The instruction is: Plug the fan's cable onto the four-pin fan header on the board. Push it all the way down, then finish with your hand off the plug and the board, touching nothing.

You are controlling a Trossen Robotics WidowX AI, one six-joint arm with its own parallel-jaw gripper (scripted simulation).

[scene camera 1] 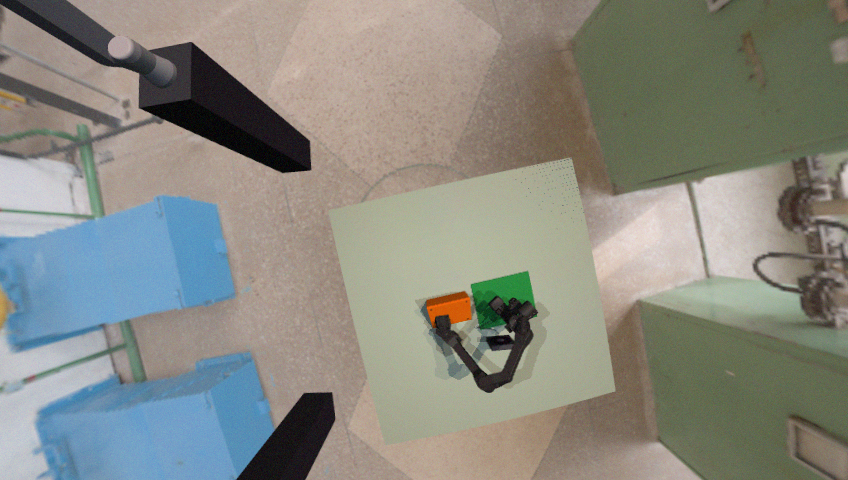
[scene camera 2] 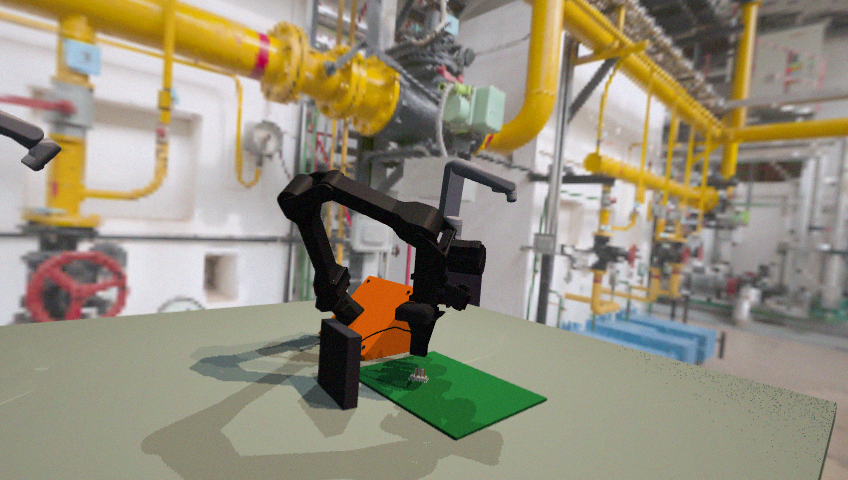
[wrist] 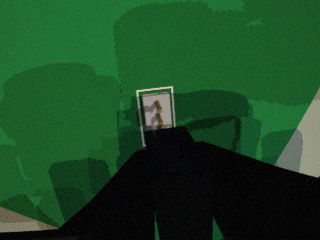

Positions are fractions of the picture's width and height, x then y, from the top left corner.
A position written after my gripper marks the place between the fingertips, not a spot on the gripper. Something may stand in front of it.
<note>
I see my gripper (scene camera 2: 0.50,0.73) and a green board (scene camera 2: 0.54,0.83).
My gripper also shows in the wrist view (wrist: 0.53,0.65). The green board is seen too in scene camera 1 (scene camera 1: 0.61,0.60) and in the wrist view (wrist: 0.75,0.34).
</note>
